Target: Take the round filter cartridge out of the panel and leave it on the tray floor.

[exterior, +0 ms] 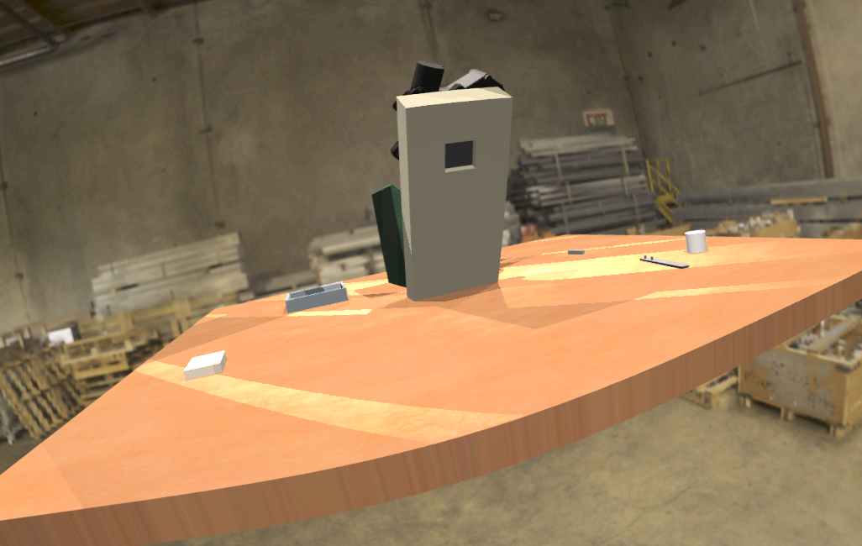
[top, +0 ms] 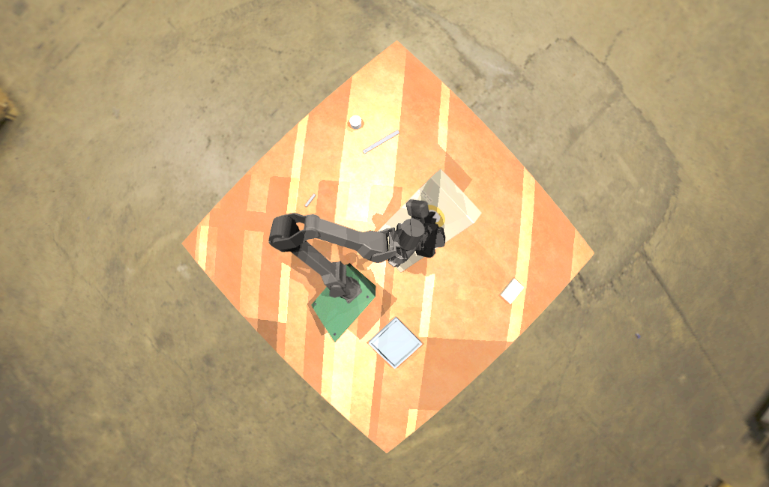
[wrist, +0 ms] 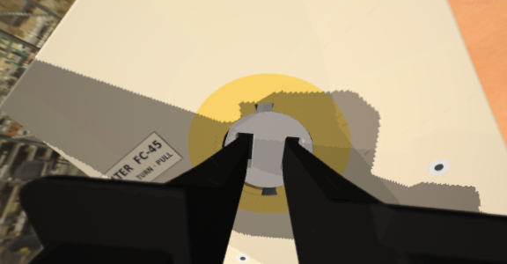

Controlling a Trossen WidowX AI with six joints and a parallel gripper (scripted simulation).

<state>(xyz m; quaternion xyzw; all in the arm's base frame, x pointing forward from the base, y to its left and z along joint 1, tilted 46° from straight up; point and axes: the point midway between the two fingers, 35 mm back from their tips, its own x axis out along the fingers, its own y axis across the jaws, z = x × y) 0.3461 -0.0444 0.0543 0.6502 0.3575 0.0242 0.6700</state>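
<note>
Right now the round white filter cartridge is 10 mm below my gripper tip and 10 mm ahead of it. Also, from my gripper tip: white block 470 mm to the right, 270 mm below, 90 mm ahead; then tray 410 mm behind, 290 mm to the right, 270 mm below.
</note>
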